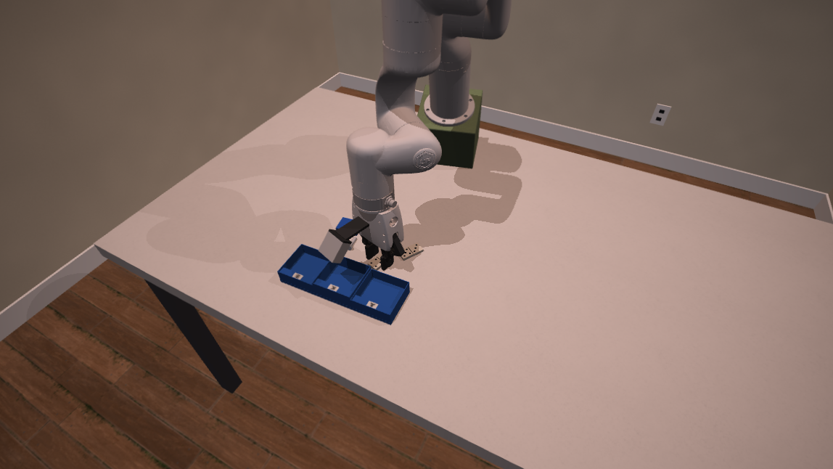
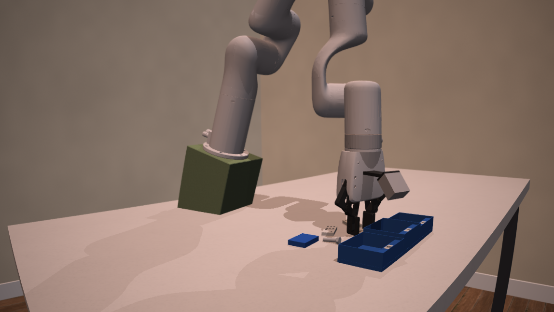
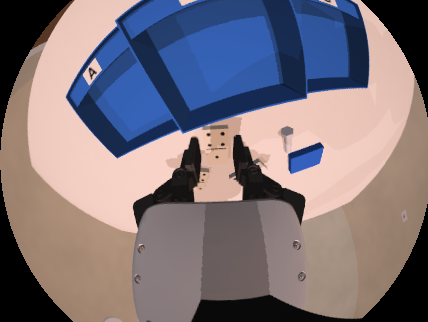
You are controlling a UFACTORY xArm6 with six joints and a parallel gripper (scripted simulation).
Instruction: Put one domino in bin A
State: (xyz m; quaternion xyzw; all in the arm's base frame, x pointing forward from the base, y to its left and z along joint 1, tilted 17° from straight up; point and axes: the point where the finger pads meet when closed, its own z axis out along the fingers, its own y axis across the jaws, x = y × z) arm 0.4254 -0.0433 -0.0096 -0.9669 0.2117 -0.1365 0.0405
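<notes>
Now: the grey bolt 20 mm behind my hand, 80 mm to the right of it and 20 mm below it. Also, from my hand: joined blue bins (80 mm ahead, 50 mm to the right); then white domino (20 mm below); then flat blue block (80 mm behind, 100 mm to the right, 20 mm below).
</notes>
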